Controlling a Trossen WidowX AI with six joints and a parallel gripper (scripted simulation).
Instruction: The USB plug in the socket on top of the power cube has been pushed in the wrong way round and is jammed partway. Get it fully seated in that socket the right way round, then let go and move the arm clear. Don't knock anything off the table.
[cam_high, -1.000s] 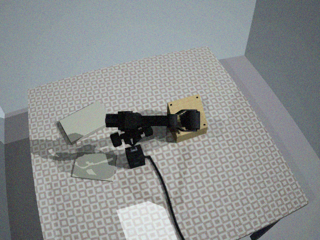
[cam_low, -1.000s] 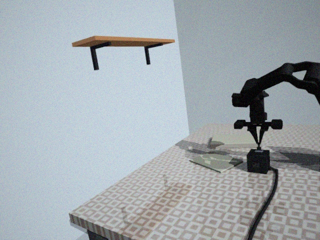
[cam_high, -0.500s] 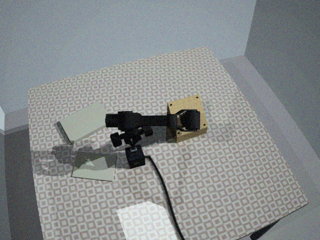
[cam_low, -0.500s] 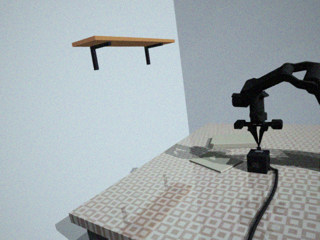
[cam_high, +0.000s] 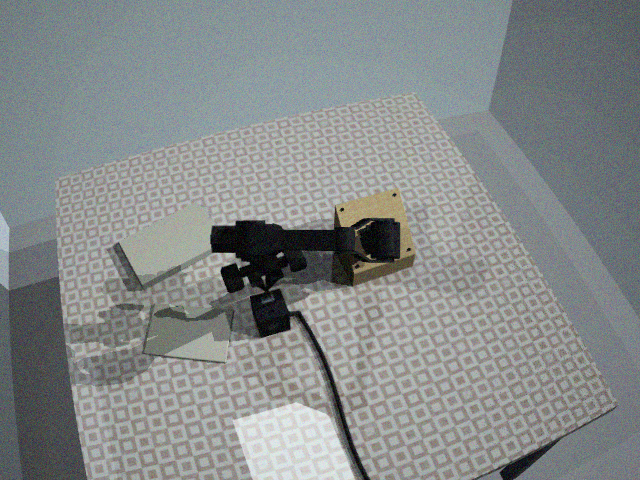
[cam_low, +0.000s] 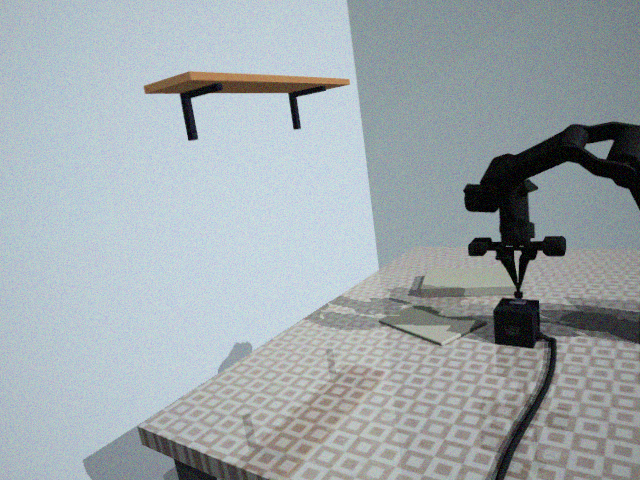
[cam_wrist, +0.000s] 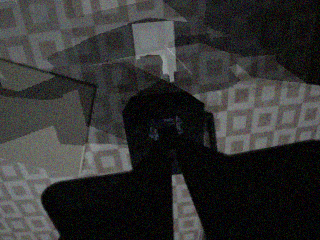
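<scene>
My gripper tip is now 4 cm above the USB socket. Also, from my gripper tip: USB plug (2 cm below); then pale sheet (21 cm ahead, 11 cm below, 1 cm to the right).
</scene>
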